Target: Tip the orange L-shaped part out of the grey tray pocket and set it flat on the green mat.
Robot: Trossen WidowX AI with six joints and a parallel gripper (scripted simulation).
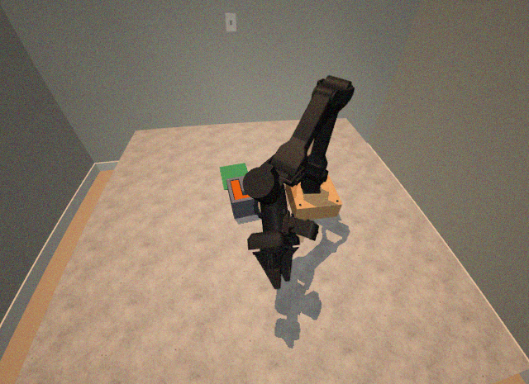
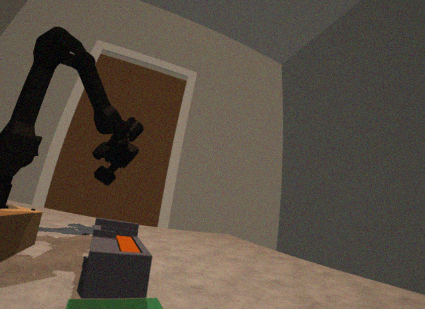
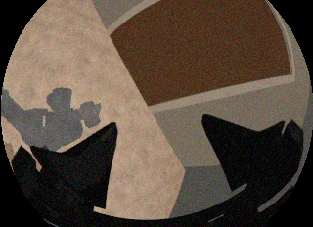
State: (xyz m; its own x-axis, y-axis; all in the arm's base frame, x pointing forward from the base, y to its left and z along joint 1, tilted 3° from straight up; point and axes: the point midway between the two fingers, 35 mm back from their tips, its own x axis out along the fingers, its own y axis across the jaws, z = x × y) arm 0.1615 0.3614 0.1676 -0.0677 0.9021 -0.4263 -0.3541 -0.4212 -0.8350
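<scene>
The orange L-shaped part lies 390 mm to the right of my gripper tip, 160 mm below it and 100 mm ahead of it. Also, from my gripper tip: green mat (560 mm to the right, 230 mm below, 130 mm ahead).
</scene>
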